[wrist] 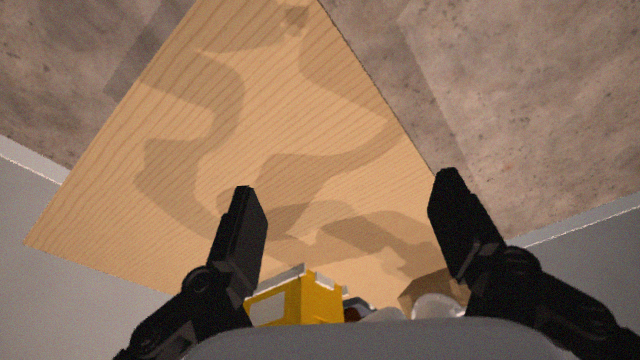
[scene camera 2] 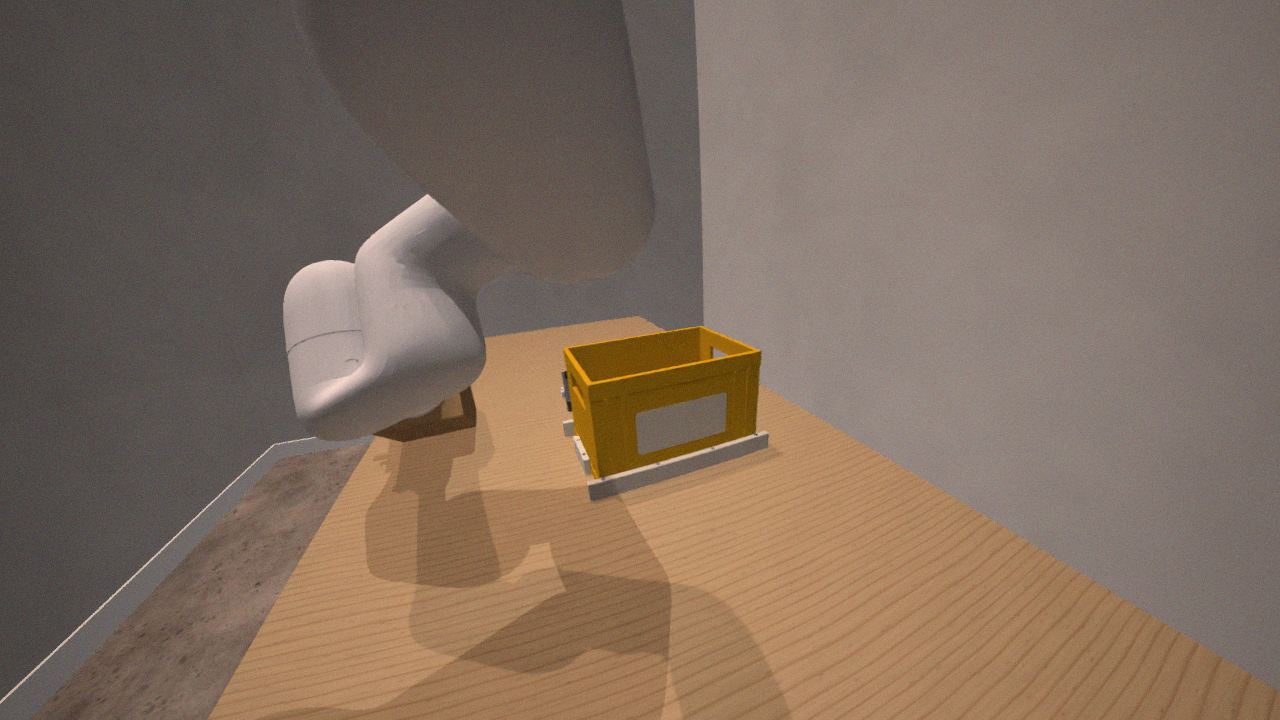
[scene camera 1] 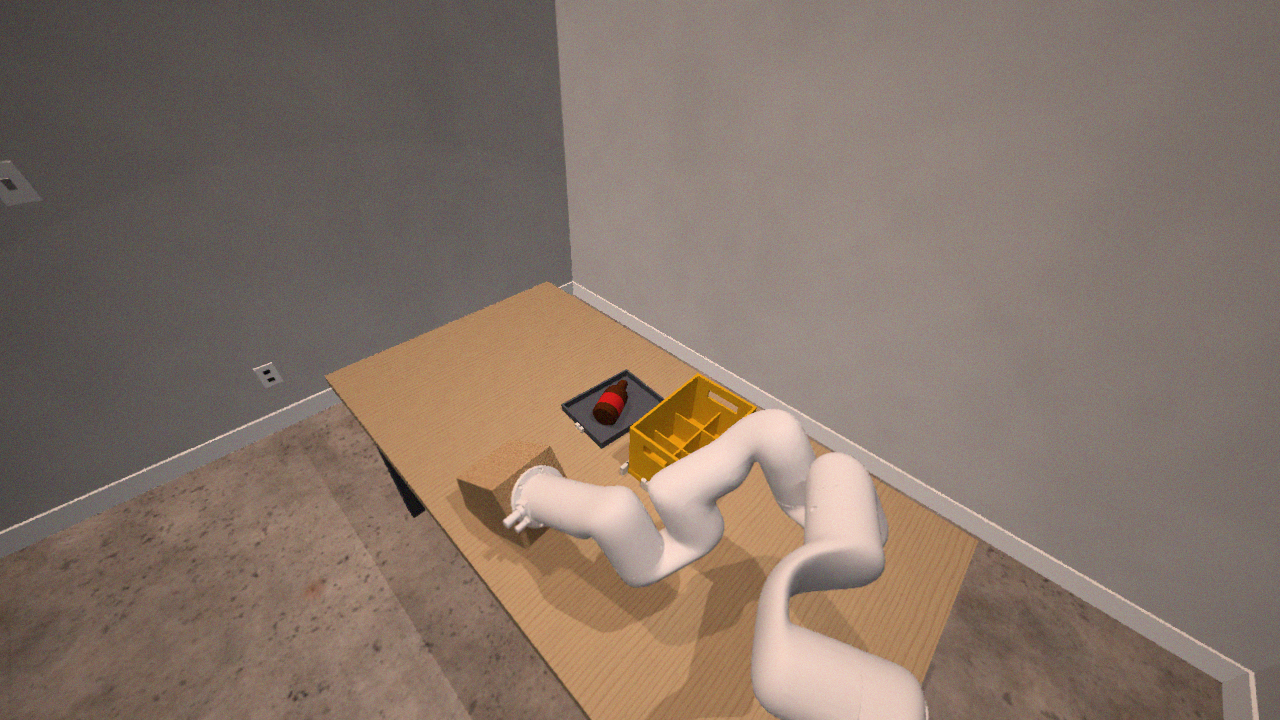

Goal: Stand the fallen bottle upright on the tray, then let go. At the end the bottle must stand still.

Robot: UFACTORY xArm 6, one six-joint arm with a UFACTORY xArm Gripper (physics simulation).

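Places are measured from the arm's base along level axes (x ahead, y left, z up), in millimetres.
Pixels of known places: gripper, fingertip midpoint: (wrist: 344, 197); arm's base, origin of the base link: (scene camera 1: 538, 496).
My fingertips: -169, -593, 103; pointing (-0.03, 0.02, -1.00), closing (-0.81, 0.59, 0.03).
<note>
Ahead of a thing's pixels: the offset from my fingertips to its top centre, as dx, dy, dz. Level surfaces: height alone.
The brown bottle @[+574, +747, -182] (scene camera 1: 611, 402) with a red label lies on its side on the dark tray @[+577, +746, -235] (scene camera 1: 590, 390). Its neck points towards the tray's back corner in scene camera 1. In the wrist view a dark red bit of the bottle (wrist: 352, 313) shows beside the crate, at the bottom edge; the rest is hidden. In scene camera 2 the crate hides the bottle. My gripper (wrist: 344, 197) is open and empty, its two black fingers wide apart, high above the table and far from the bottle. The gripper does not show in the scene cameras.
A yellow crate @[+561, +468, -86] (scene camera 1: 648, 456) (scene camera 2: 617, 429) (wrist: 322, 300) with white strips at its foot stands right beside the tray. A brown block (scene camera 1: 501, 465) (scene camera 2: 452, 413) (wrist: 417, 291) stands by the arm's base near the table's edge. The white arm reaches across the wooden table @[dz -261] (scene camera 1: 465, 358) (scene camera 2: 895, 555) (wrist: 300, 110). Walls stand behind.
</note>
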